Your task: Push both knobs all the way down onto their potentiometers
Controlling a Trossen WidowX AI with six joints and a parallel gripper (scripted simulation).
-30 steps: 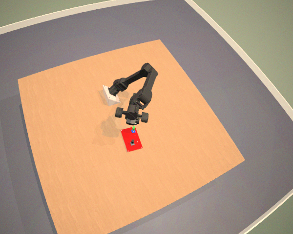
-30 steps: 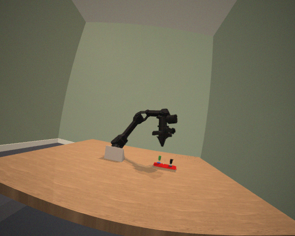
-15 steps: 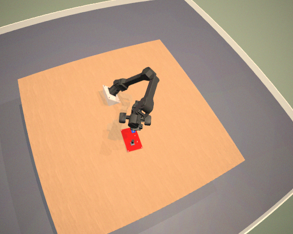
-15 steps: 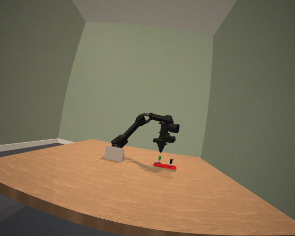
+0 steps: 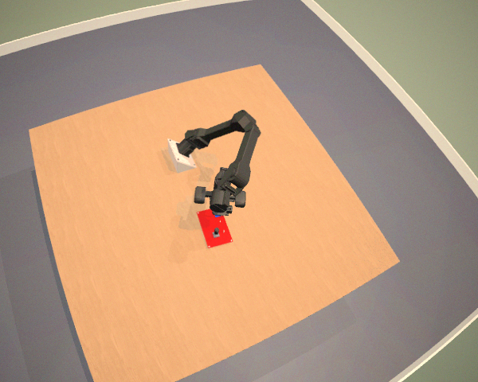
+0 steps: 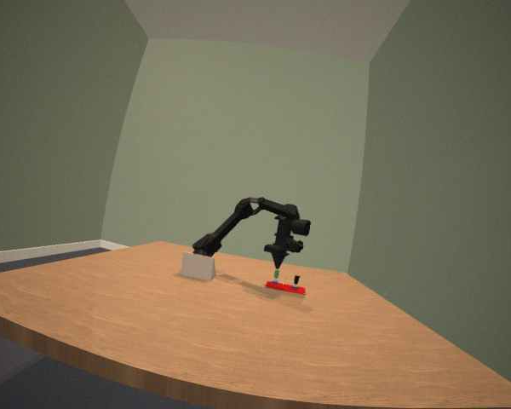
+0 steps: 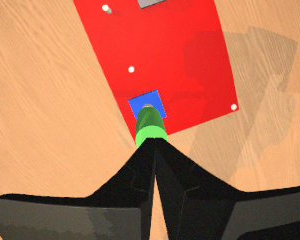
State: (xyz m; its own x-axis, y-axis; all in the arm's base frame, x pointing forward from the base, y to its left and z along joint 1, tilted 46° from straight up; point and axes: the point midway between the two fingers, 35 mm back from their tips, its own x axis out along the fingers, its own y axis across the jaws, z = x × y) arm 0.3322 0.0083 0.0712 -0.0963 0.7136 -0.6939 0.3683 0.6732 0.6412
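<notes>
Now: the green knob 2 cm below my gripper tip. Also, from my gripper tip: black knob: 9 cm ahead, 3 cm to the right, 2 cm below.
</notes>
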